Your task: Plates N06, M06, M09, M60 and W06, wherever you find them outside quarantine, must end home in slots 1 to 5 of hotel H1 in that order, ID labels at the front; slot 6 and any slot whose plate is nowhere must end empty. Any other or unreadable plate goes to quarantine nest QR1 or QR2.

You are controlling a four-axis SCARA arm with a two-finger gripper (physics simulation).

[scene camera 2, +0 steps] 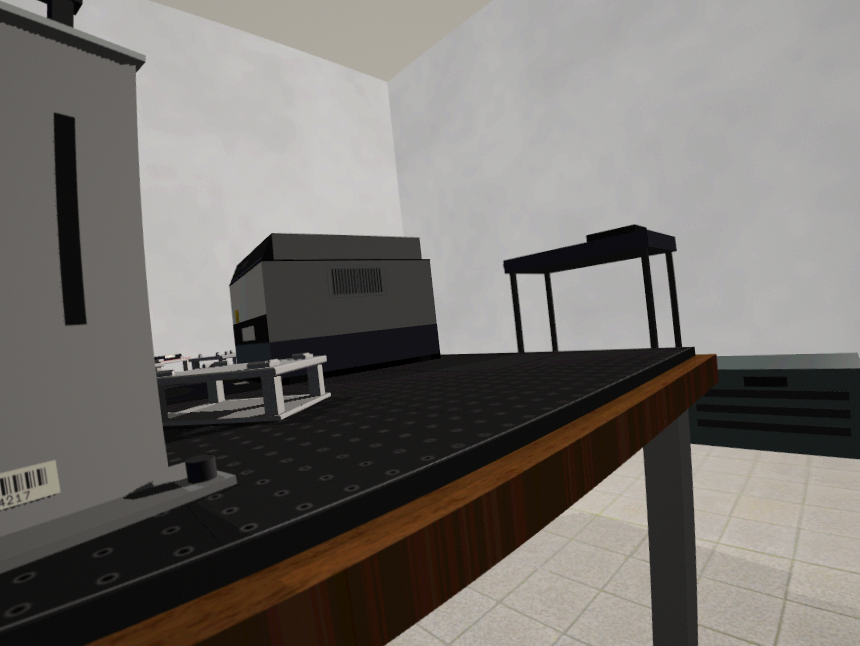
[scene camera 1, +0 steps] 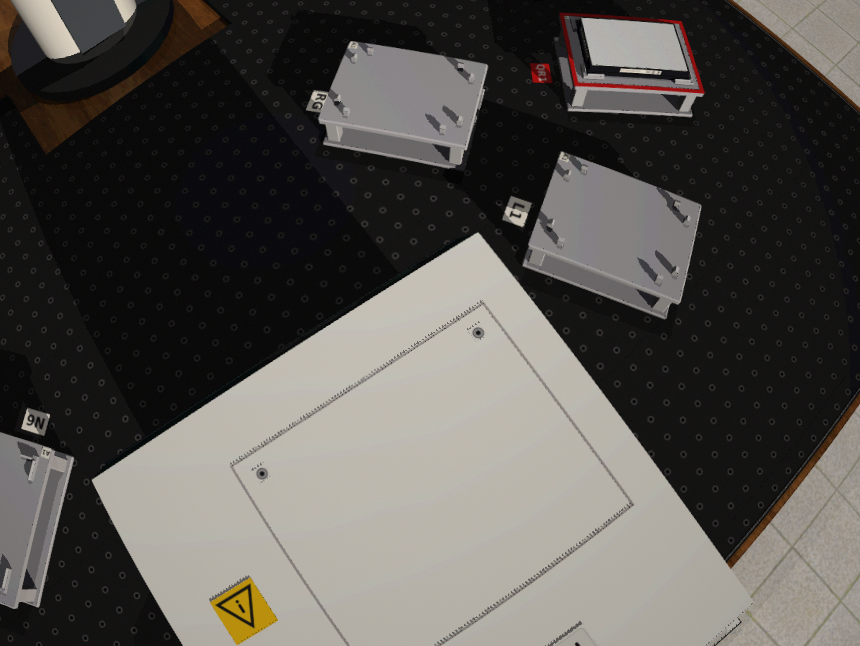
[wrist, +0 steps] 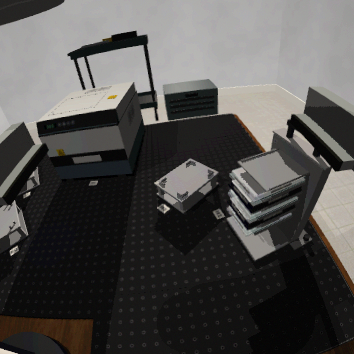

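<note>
Hotel H1 stands at the right in the wrist view and shows its back panel at the left in scene camera 2. Several plates are stacked in its slots; their IDs are too small to read, and I cannot tell which slots are filled. Quarantine nest QR1 carries a plate with a pale top; its label is unreadable. Nest N6 is empty. Nests RG and L1 are empty. QR2 is not identifiable. My gripper is wide open and empty, high above the table.
A boxy instrument stands on the dark perforated table. My left finger partly covers two nests at the wrist view's left edge. The arm's base is at the top left in scene camera 1. A cart and a cabinet stand beyond the table.
</note>
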